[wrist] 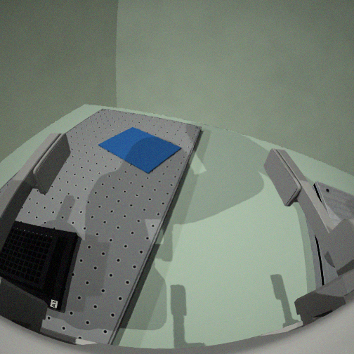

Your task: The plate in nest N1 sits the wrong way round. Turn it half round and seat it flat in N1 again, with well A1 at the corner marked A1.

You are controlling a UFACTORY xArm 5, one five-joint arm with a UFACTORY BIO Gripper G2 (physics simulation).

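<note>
A black plate [29, 250] with a grid of wells sits in the black nest [69, 267] at the lower left of the wrist view. A small white label [54, 303] reading A1 is on the nest's near corner. The left finger and the frame edge hide part of plate and nest, and I cannot tell which well is A1. My gripper [167, 175] is wide open with nothing between its fingers. The nest lies low at the left, partly behind the left finger, not between the fingertips.
A grey perforated board [115, 260] carries the nest. A flat blue square [142, 150] lies toward its far end. The board's long right edge borders the pale green table [225, 250]. A grey object [340, 205] partly shows behind the right finger. Walls stand behind.
</note>
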